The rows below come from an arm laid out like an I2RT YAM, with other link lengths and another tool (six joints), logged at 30 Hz.
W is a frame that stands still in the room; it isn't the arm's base.
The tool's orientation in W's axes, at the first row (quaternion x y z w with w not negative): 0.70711, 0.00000, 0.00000, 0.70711
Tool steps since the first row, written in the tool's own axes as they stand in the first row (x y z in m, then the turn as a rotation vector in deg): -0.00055, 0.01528, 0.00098, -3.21, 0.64, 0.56; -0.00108, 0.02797, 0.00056, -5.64, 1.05, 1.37; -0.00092, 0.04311, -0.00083, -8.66, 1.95, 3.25; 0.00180, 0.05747, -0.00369, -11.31, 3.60, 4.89; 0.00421, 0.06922, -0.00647, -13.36, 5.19, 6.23; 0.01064, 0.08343, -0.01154, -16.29, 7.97, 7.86; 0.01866, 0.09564, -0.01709, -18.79, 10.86, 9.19
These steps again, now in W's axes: -0.00055, -0.00098, 0.01528, -3.21, -0.56, 0.64; -0.00108, -0.00056, 0.02797, -5.64, -1.37, 1.05; -0.00092, 0.00083, 0.04311, -8.66, -3.25, 1.95; 0.00180, 0.00369, 0.05747, -11.31, -4.89, 3.60; 0.00421, 0.00647, 0.06922, -13.36, -6.23, 5.19; 0.01064, 0.01154, 0.08343, -16.29, -7.86, 7.97; 0.01866, 0.01709, 0.09564, -18.79, -9.19, 10.86
